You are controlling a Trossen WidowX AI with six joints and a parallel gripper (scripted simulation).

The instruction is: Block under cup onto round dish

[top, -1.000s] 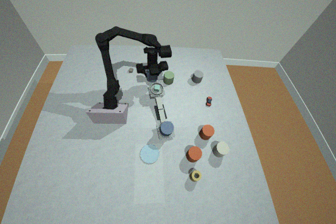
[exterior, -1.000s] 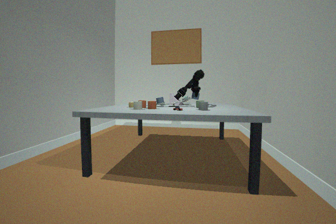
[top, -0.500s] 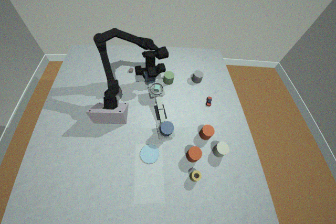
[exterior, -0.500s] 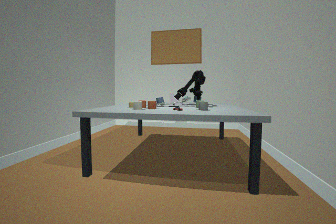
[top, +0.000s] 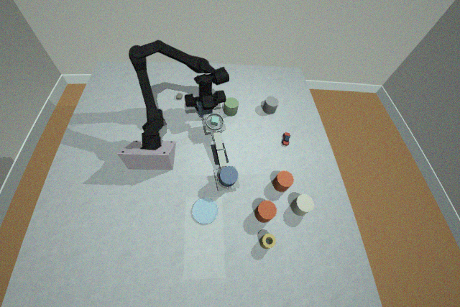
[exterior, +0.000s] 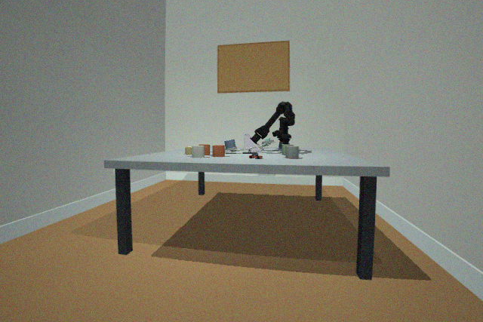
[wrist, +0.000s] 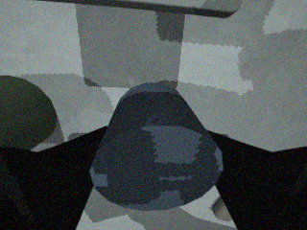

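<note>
My gripper tip is now 480 mm to the left of the round pale blue dish, 70 mm short of it and 30 mm above it. Also, from my gripper tip: grey cylinder: 340 mm ahead, 100 mm to the left, 10 mm above; then green cylinder: 140 mm ahead, 40 mm to the left, 10 mm above; then cup: 360 mm to the right, 150 mm ahead, 30 mm above.
</note>
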